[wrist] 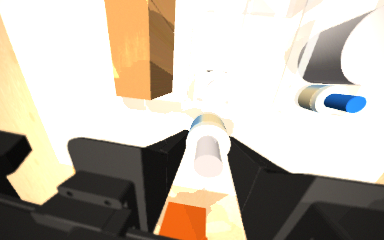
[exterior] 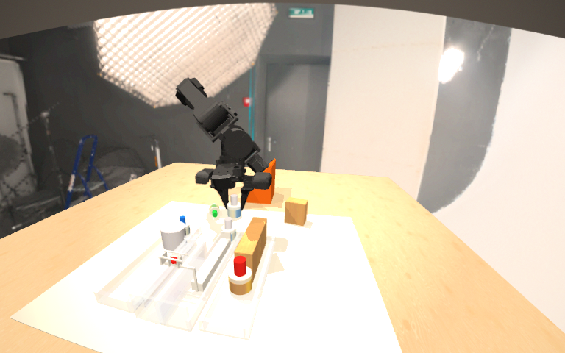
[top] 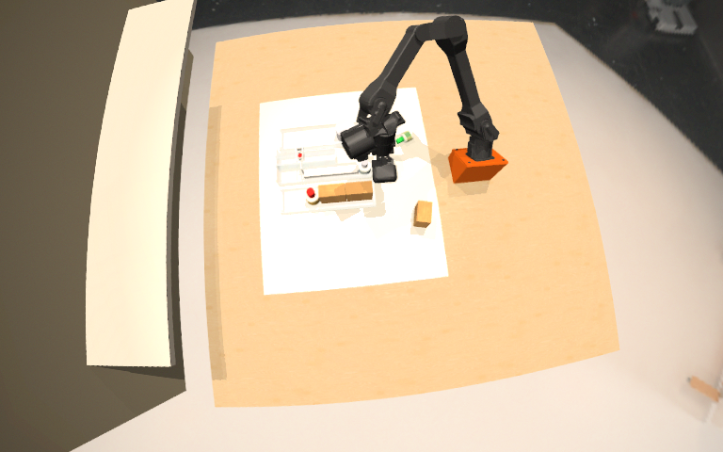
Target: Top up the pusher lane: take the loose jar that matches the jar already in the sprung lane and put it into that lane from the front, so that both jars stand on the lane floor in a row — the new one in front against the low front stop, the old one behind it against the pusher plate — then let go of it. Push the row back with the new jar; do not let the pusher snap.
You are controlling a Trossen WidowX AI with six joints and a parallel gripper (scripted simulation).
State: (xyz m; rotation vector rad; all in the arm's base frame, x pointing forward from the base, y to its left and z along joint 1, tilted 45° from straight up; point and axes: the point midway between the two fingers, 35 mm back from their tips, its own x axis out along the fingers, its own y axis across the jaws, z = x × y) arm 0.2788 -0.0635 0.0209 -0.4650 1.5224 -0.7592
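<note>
The grey cylinder is 140 mm to the right of my gripper tip, 70 mm ahead of it and 50 mm below it.
</note>
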